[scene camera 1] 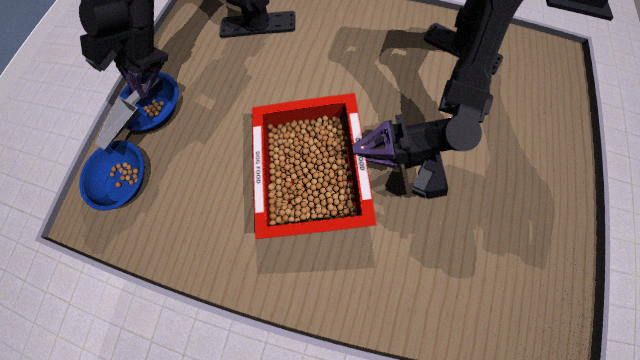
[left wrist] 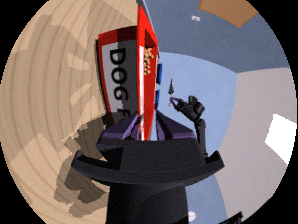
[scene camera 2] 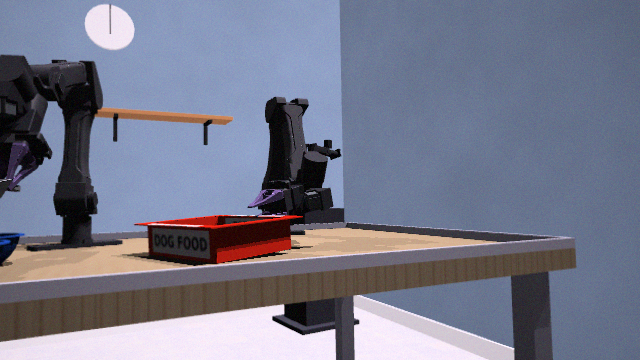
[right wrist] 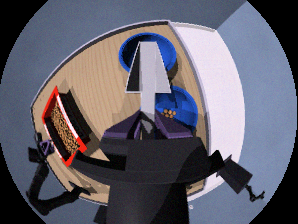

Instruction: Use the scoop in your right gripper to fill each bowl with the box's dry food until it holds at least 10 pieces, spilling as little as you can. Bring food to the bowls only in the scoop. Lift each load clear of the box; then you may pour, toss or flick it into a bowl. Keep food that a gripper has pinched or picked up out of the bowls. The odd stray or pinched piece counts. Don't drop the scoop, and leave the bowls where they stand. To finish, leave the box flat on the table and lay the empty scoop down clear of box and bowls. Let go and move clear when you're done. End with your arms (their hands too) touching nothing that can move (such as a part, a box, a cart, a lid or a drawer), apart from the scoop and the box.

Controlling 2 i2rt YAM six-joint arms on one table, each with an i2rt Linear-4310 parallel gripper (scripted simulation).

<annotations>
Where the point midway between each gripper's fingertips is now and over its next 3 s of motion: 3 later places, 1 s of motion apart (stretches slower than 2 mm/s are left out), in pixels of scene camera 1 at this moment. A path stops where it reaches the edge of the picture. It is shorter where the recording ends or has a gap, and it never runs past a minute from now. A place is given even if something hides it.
My left gripper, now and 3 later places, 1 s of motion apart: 353, 152; 358, 155; 391, 152; 387, 145
My right gripper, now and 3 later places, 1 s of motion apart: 140, 95; 201, 118; 206, 121; 209, 128
</annotations>
